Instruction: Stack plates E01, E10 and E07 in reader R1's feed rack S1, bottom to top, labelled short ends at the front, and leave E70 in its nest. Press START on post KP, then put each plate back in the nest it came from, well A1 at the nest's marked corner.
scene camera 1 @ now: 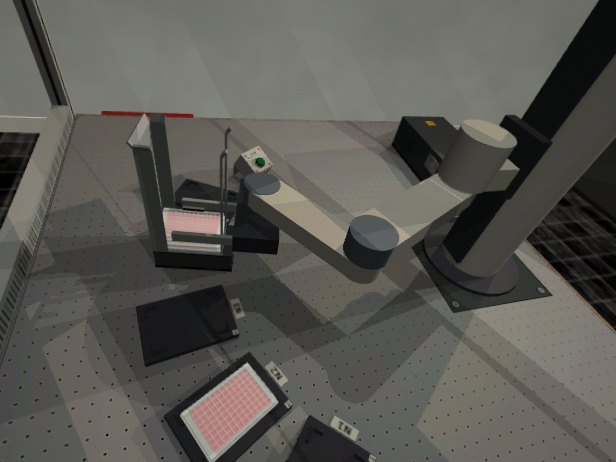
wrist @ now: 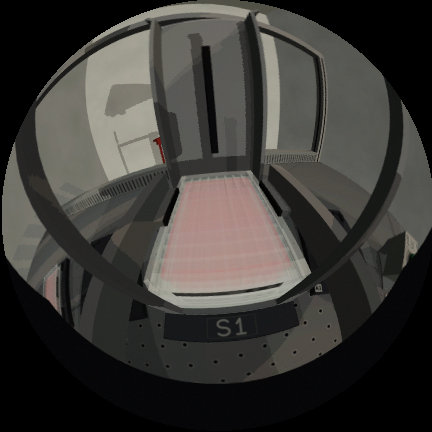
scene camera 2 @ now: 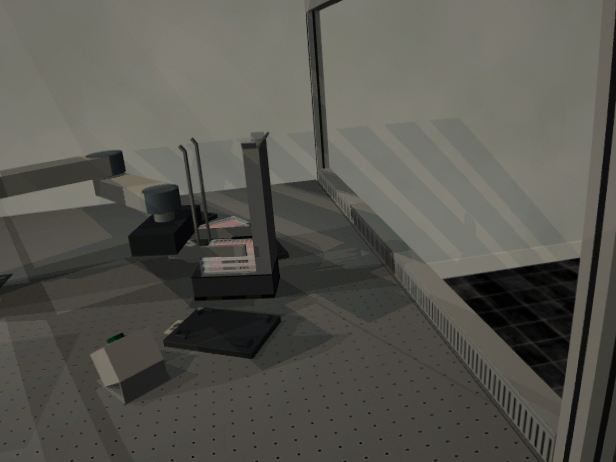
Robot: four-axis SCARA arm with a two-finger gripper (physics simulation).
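Pixels of known places: gripper, fingertip midpoint: [scene camera 1: 177, 218] [wrist: 218, 176] [scene camera 2: 250, 240]; arm's base, link origin: [scene camera 1: 466, 259].
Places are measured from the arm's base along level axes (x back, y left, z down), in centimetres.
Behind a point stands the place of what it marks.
Note:
My gripper [scene camera 1: 179, 218] {y -11.2, x -72.3, z -11.6 cm} [scene camera 2: 247, 241] {y -11.2, x -72.3, z -11.6 cm} [wrist: 218, 176] {y -11.2, x -72.3, z -11.6 cm} is low in rack S1 [scene camera 1: 150, 200] {y -7.2, x -76.3, z -20.0 cm} [scene camera 2: 260, 210] {y -16.5, x -74.6, z -18.9 cm} [wrist: 185, 100] {y -9.7, x -76.6, z -18.8 cm}, one finger along each long side of the top plate [scene camera 1: 195, 227] {y -9.4, x -69.0, z -10.4 cm} [scene camera 2: 230, 242] {y -7.5, x -68.4, z -10.3 cm} [wrist: 225, 240] {y -9.9, x -66.7, z -10.1 cm}. Its pads lie against both sides, so it looks shut on that plate. The plate sits level on the stack, with other plates under it. Plate labels are too small to read. Another plate [scene camera 1: 232, 405] {y 24.8, x -65.8, z -3.8 cm} sits in nest N2 [scene camera 1: 175, 422] {y 24.8, x -74.3, z -2.5 cm}. Nests N3 [scene camera 1: 185, 325] {y 8.4, x -72.3, z -2.5 cm} and N4 [scene camera 1: 205, 190] {y -31.3, x -65.4, z -2.5 cm} [scene camera 2: 225, 330] {y -28.7, x -65.9, z -2.5 cm} hold no plate. The green START button [scene camera 1: 260, 162] {y -35.6, x -50.2, z -8.1 cm} [scene camera 2: 115, 338] {y -37.3, x -50.4, z -8.4 cm} is on post KP.
The rack's two thin front rods [scene camera 1: 223, 185] [scene camera 2: 190, 195] {y -13.3, x -62.4, z -22.4 cm} stand between the fingers. Nest N1 [scene camera 1: 320, 442] {y 32.8, x -53.1, z -2.5 cm} is partly cut off at the bottom edge of scene view 1. A black box [scene camera 1: 420, 145] {y -40.1, x 3.5, z -10.3 cm} stands near the arm's column [scene camera 1: 530, 185] {y 5.1, x -5.5, z -29.4 cm}. A raised slotted rail [scene camera 2: 425, 290] {y -31.0, x -100.3, z -5.6 cm} borders the table.

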